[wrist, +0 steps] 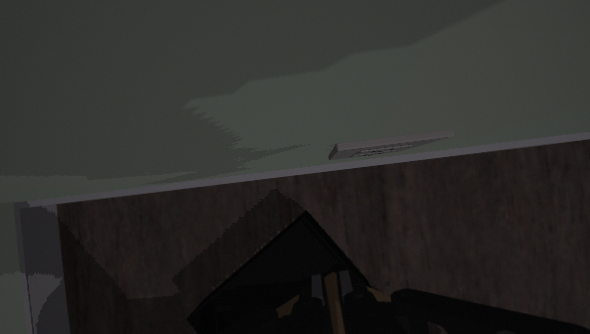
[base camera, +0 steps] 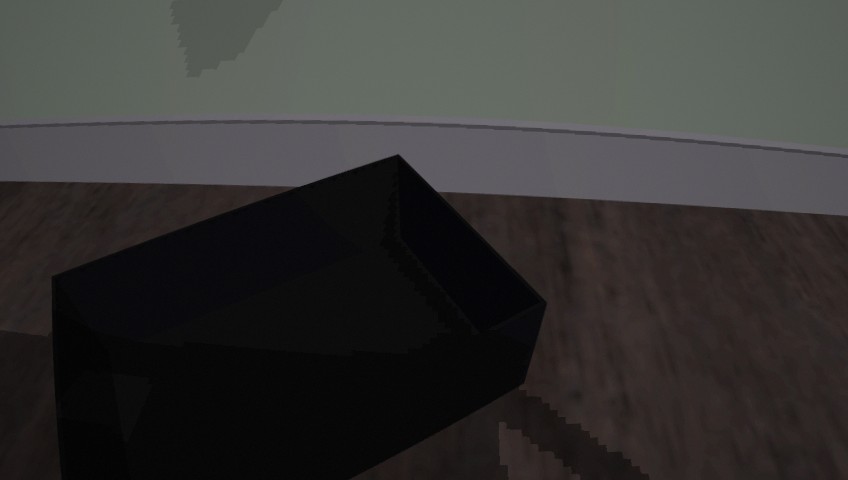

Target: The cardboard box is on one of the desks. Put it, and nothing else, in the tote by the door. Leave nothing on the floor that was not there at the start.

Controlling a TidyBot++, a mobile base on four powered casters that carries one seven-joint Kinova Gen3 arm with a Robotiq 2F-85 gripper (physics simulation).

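Frame: origin at the arm's base, x right, y ahead, z up, level; metres.
Where they show: gripper, fingertip midpoint: (wrist: 332,290).
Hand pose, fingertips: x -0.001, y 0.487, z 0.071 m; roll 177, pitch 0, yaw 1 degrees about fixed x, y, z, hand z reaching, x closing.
Note:
Things, the pixels of their top centre, and the offset from my fingertips. "spot": a spot on its surface instead.
- black tote, middle of its top: (base camera: 273,291) (wrist: 279,310) dz -0.367, dx -0.107, dy -0.172 m
- cardboard box, surface spot: (wrist: 334,307) spot: dz +0.009, dx -0.001, dy -0.006 m
- small pale plate, middle of its top: (wrist: 395,140) dz -0.010, dx +0.050, dy +0.078 m
The black tote (base camera: 267,404) (wrist: 295,250) stands open-topped on the dark wooden floor, turned at an angle to the wall. It fills much of the lower left of the base camera view. In the wrist view its far corner shows beyond my gripper (wrist: 333,290), with its near part hidden. My gripper is shut on the cardboard box (wrist: 334,307), seen as a narrow brown strip between the fingertips, with orange-brown parts showing on either side of the fingers. The held box appears over the tote in the wrist view. The gripper does not show in the base camera view.
A green wall (base camera: 535,59) (wrist: 450,75) with a pale baseboard (base camera: 238,151) (wrist: 250,177) runs behind the tote. A small pale plate (wrist: 385,146) is on the wall. Pale trim (wrist: 42,240) stands at the left of the wrist view.

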